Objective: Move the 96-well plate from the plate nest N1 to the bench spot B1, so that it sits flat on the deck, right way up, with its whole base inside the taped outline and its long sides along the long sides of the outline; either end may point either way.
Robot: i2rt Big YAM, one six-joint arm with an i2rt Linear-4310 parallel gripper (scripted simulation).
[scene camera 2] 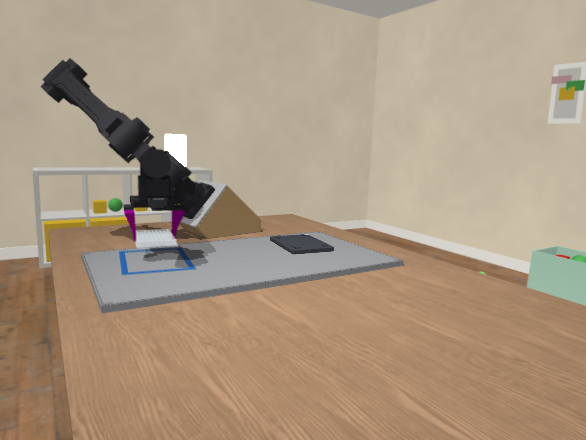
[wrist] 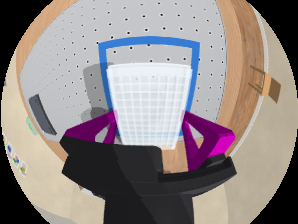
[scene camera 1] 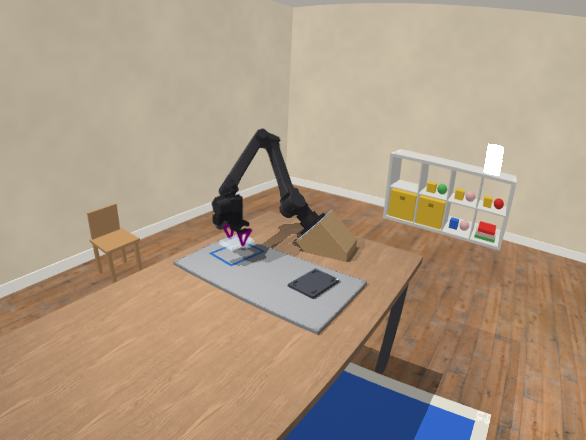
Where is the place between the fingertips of the gripper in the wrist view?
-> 149, 113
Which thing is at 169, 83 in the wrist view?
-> A white 96-well plate.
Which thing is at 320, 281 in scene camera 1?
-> A dark plate nest.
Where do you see a dark plate nest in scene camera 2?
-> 309, 244
